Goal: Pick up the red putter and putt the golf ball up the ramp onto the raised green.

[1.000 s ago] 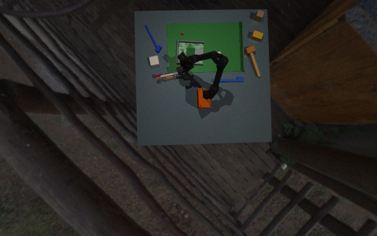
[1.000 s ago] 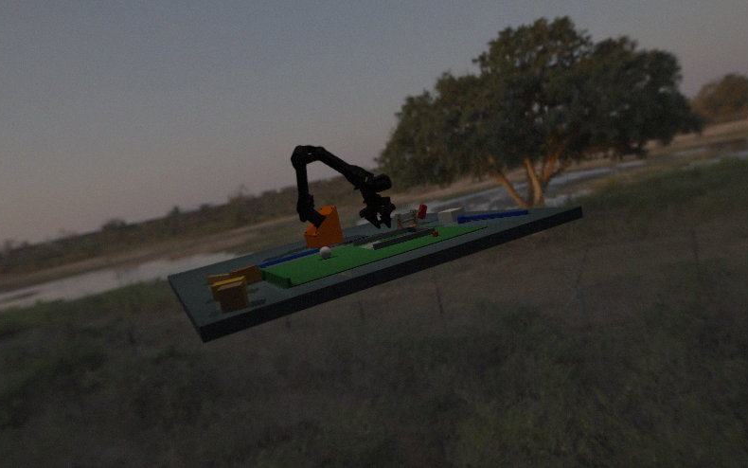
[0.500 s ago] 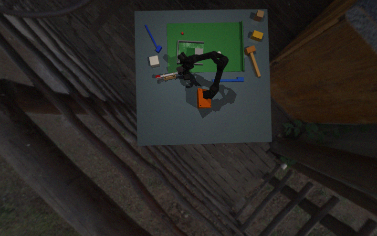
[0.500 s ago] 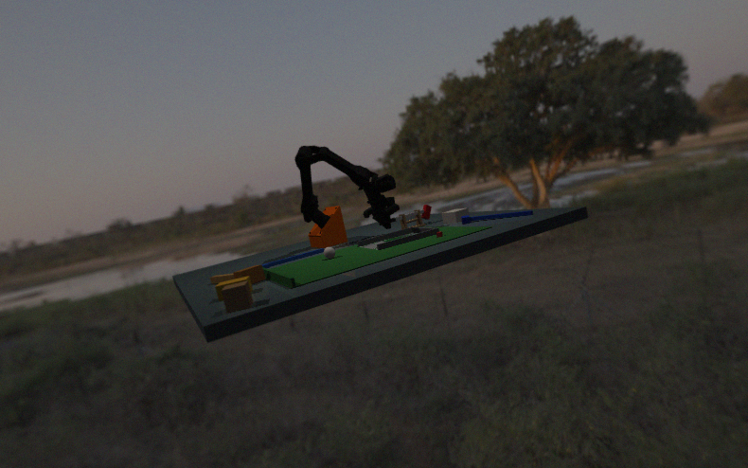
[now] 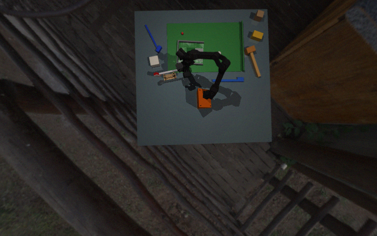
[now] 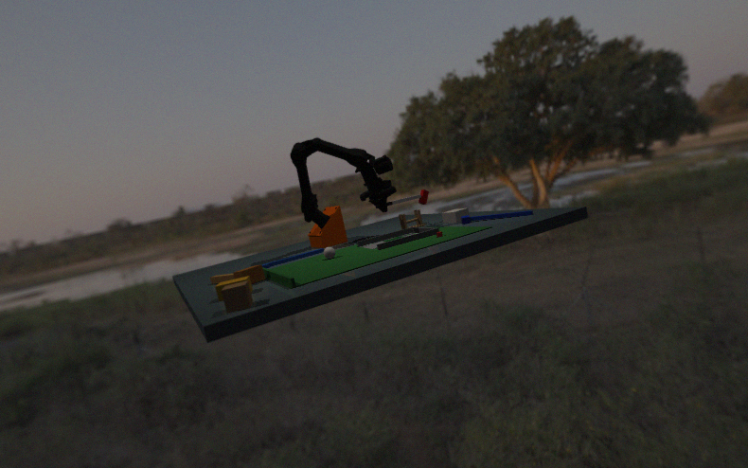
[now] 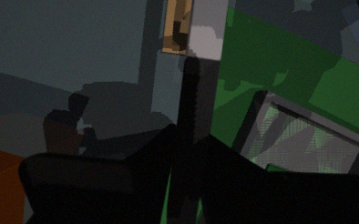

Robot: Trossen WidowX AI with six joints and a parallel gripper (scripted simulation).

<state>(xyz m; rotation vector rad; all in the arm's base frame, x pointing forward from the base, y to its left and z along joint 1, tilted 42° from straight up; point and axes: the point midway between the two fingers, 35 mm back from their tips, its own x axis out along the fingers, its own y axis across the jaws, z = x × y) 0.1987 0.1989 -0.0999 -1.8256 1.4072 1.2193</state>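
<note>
Now: gripper tip 4 cm past the putter, 11 cm to the right of it and 2 cm below it. The rest, counted from my gripper tip: white cube 8 cm ahead, 28 cm to the left, 8 cm below; green mat 28 cm ahead, 19 cm to the right, 10 cm below; white golf ball 22 cm ahead, 32 cm to the right, 8 cm below.
</note>
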